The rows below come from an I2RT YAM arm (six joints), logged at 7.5 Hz.
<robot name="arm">
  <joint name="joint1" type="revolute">
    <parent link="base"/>
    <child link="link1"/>
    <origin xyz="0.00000 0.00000 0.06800"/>
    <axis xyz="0 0 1"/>
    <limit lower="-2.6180" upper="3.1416"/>
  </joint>
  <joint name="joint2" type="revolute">
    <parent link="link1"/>
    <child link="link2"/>
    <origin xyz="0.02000 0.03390 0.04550"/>
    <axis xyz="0 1 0"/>
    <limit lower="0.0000" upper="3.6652"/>
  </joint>
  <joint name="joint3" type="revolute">
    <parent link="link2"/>
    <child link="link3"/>
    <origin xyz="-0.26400 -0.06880 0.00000"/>
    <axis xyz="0 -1 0"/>
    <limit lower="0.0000" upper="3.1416"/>
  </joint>
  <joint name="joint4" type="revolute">
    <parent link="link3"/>
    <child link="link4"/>
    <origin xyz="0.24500 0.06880 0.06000"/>
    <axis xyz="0 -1 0"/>
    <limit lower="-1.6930" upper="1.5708"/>
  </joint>
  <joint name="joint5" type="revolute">
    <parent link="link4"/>
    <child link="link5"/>
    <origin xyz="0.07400 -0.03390 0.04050"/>
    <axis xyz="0 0 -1"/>
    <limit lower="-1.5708" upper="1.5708"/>
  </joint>
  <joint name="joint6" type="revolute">
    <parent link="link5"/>
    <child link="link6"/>
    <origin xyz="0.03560 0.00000 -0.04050"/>
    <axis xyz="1 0 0"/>
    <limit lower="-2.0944" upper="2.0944"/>
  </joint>
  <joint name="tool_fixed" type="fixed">
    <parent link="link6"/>
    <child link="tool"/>
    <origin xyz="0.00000 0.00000 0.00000" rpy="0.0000 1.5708 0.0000"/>
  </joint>
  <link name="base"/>
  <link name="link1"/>
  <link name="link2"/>
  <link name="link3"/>
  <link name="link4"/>
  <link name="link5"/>
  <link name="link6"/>
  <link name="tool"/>
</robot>
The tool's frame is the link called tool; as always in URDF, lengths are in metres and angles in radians.
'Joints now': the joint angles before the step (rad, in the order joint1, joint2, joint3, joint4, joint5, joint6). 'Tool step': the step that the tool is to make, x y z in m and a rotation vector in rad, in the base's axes. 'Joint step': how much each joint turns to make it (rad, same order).
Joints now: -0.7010, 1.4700, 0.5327, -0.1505, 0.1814, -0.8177
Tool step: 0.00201, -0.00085, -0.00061, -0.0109, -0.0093, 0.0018
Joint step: 0.0031, 0.0077, -0.0003, 0.0222, 0.0027, 0.0000
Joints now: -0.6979, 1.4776, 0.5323, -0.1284, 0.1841, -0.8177
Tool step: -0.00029, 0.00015, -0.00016, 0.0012, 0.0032, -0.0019
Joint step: 0.0000, 0.0000, 0.0001, -0.0035, 0.0019, 0.0011
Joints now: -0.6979, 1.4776, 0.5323, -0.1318, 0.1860, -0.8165
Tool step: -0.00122, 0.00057, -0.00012, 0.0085, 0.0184, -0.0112
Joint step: 0.0000, 0.0000, 0.0046, -0.0256, 0.0099, 0.0076
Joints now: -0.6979, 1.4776, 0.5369, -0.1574, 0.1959, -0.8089
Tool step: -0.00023, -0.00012, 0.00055, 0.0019, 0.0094, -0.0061
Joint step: 0.0000, 0.0000, 0.0050, -0.0140, 0.0068, 0.0034
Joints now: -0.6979, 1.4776, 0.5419, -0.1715, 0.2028, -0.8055
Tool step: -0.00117, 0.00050, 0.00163, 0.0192, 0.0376, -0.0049
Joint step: 0.0000, 0.0001, 0.0179, -0.0591, 0.0106, 0.0004
